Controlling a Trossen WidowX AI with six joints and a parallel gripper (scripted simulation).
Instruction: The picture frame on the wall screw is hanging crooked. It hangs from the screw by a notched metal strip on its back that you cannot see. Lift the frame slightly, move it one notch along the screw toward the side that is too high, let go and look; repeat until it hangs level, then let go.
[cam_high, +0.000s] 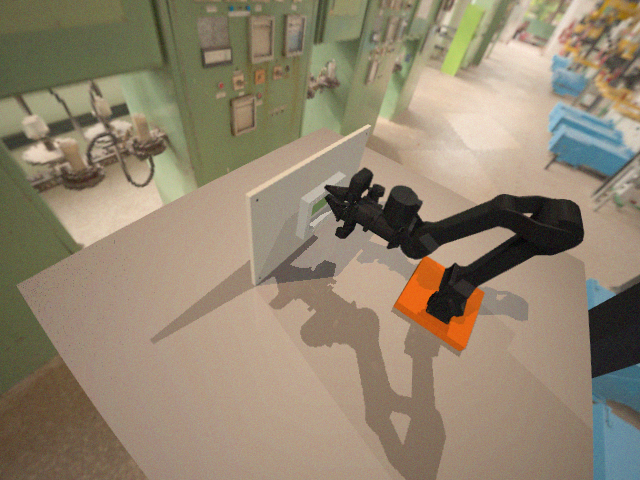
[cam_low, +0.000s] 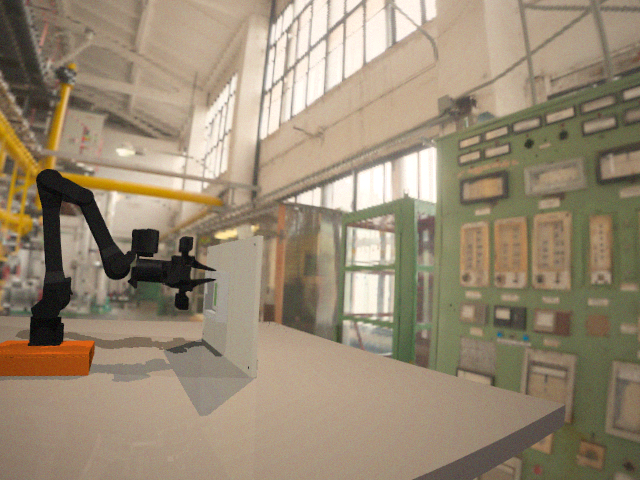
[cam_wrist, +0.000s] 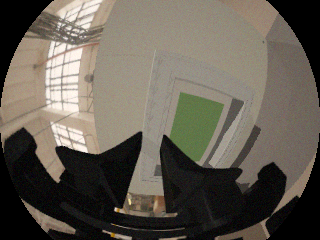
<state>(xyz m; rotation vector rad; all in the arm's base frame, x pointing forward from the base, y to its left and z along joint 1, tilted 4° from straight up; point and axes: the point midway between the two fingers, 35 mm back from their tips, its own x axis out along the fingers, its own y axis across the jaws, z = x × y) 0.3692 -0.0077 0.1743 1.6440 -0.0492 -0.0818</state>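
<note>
Now: gripper tip 10 mm short of the picture frame and 50 mm above it. From my gripper tip the other things lie so: grey wall board 20 mm ahead, 10 mm to the right, 60 mm below.
</note>
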